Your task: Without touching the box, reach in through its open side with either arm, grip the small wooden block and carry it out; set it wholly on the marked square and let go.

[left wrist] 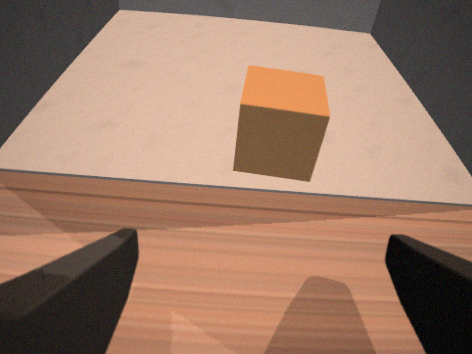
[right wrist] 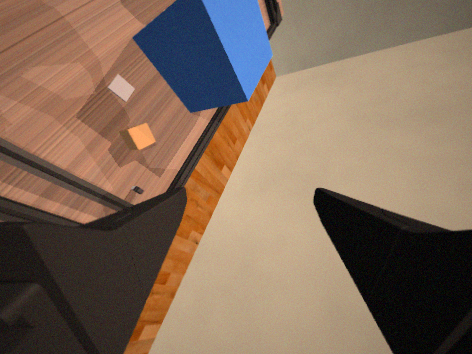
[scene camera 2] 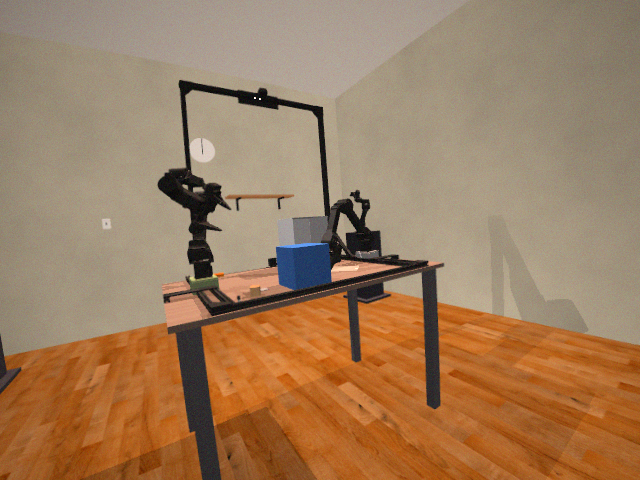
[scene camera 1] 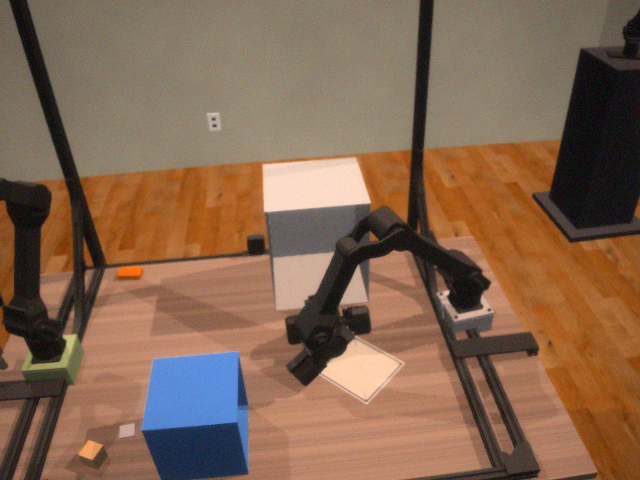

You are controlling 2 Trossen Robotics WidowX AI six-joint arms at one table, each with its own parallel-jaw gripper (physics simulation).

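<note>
The white box (scene camera 1: pixel 315 183) (scene camera 2: pixel 303 229) (left wrist: pixel 165 35) stands at the table's back, its open side facing the front. The small wooden block (left wrist: pixel 282 120) sits upright on its floor near the open edge, right of centre in the left wrist view; the left arm hides it in scene camera 1. My left gripper (left wrist: pixel 264 245) is open and empty, its fingertips short of the box's front edge; the arm hides them in scene camera 1. The marked square (scene camera 1: pixel 367 369) (scene camera 2: pixel 347 268) lies beside the left arm's wrist, partly covered by it. My right gripper (scene camera 2: pixel 225 218) (right wrist: pixel 249 194) is open, empty and high up.
A blue box (scene camera 1: pixel 193 390) (scene camera 2: pixel 303 266) (right wrist: pixel 185 60) stands at the front. Another wooden block (scene camera 1: pixel 93 452) (scene camera 2: pixel 254 290) (right wrist: pixel 141 136) and a pale tile (scene camera 1: pixel 127 430) (right wrist: pixel 121 87) lie left of it in scene camera 1. An orange piece (scene camera 1: pixel 130 272) lies at the back left.
</note>
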